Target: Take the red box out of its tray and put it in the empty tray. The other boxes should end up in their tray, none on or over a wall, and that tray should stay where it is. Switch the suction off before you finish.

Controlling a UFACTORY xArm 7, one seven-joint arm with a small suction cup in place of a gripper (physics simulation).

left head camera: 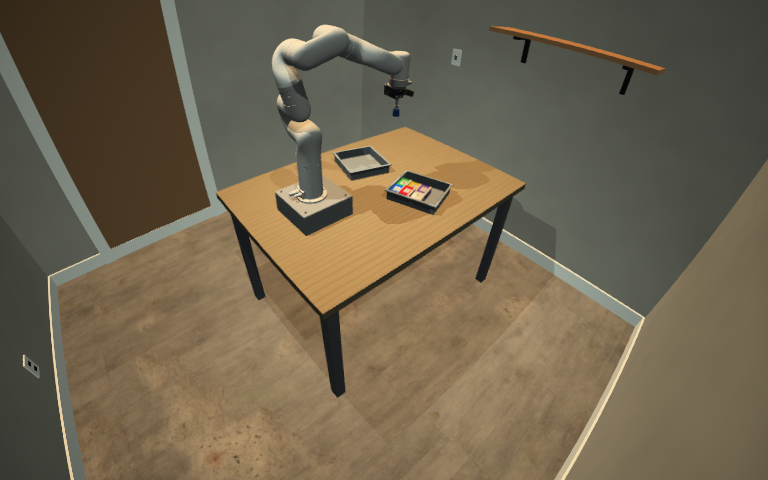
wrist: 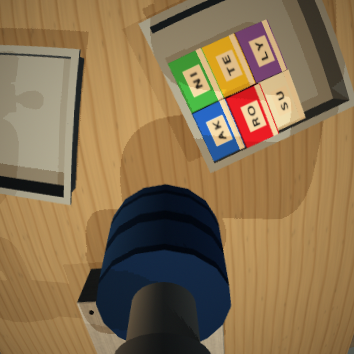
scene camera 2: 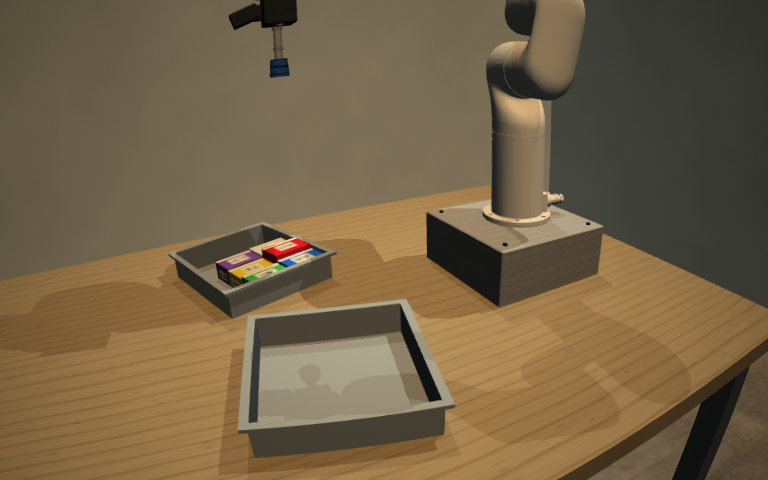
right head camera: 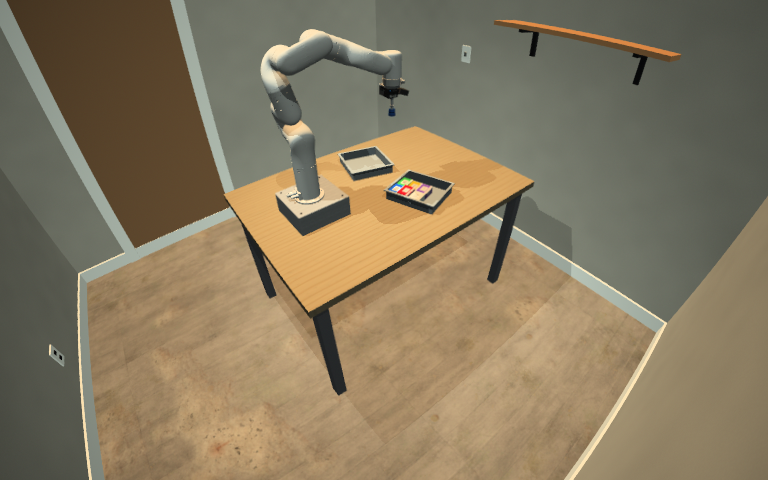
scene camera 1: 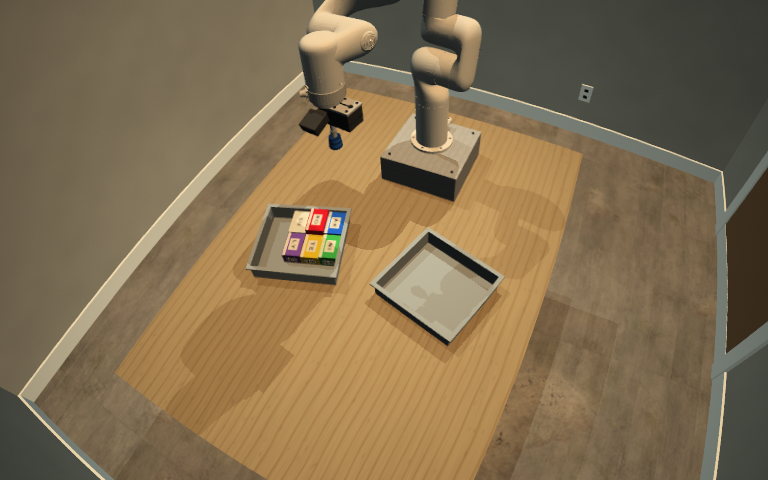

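Pixels of known places: hand, tool point: (left head camera: 395, 115) (wrist: 164, 235) (scene camera 2: 279, 76) (right head camera: 391, 115) (scene camera 1: 336, 145); arm's base, link origin: (left head camera: 311, 195) (scene camera 2: 516, 215) (right head camera: 309, 196) (scene camera 1: 431, 140).
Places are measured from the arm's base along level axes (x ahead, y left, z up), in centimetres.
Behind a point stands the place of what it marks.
Note:
The red box (scene camera 1: 317, 220) @(z -4.1, x 40.5, y -11.4 cm) (scene camera 2: 286, 249) @(z -4.1, x 40.4, y -10.2 cm) (wrist: 251, 117) @(z -4.1, x 40.1, y -11.5 cm), labelled RO, sits in its tray (scene camera 1: 294, 275) @(z -6.6, x 56.5, y -6.5 cm) (scene camera 2: 283, 295) @(z -8.8, x 42.5, y -1.6 cm) between the blue box (scene camera 1: 336, 222) @(z -4.9, x 37.8, y -7.1 cm) (wrist: 218, 132) @(z -4.9, x 37.7, y -7.2 cm) and the cream box (scene camera 1: 299, 221) @(z -5.4, x 42.8, y -16.4 cm) (wrist: 283, 100) @(z -5.4, x 42.7, y -16.5 cm). The green box (scene camera 1: 330, 246) @(z -5.3, x 44.8, y -3.6 cm) (wrist: 195, 81) @(z -5.3, x 44.6, y -3.7 cm), yellow box (scene camera 1: 312, 246) @(z -5.8, x 47.1, y -8.0 cm) (wrist: 229, 65) @(z -5.8, x 47.0, y -8.4 cm) and purple box (scene camera 1: 293, 245) @(z -5.6, x 49.8, y -12.5 cm) (wrist: 260, 51) @(z -5.6, x 49.3, y -12.6 cm) form the other row, close against them. The empty tray (left head camera: 362, 173) @(z -6.4, x 33.2, y 14.6 cm) (scene camera 1: 410, 313) @(z -4.4, x 50.2, y 24.8 cm) (scene camera 2: 351, 438) @(z -7.7, x 40.0, y 37.0 cm) (wrist: 72, 125) @(z -4.3, x 38.4, y 13.3 cm) stands apart, turned at an angle. My suction cup (left head camera: 395, 112) (right head camera: 391, 112) (scene camera 1: 335, 141) (scene camera 2: 279, 67) hangs high above the table with nothing on it.
The robot's base block (left head camera: 314, 217) @(z -2.2, x -4.4, y -11.8 cm) (scene camera 1: 419, 180) @(z -4.9, x 12.5, y 3.4 cm) (scene camera 2: 464, 260) @(z -5.0, x 12.4, y 4.1 cm) stands on the wooden table (left head camera: 339, 271) @(z -9.2, x -6.8, y -35.9 cm) (scene camera 1: 362, 396) @(z -9.3, x 72.0, y 26.3 cm) near both trays. A wall shelf (left head camera: 577, 48) (right head camera: 589, 39) is high on the wall beyond the table.

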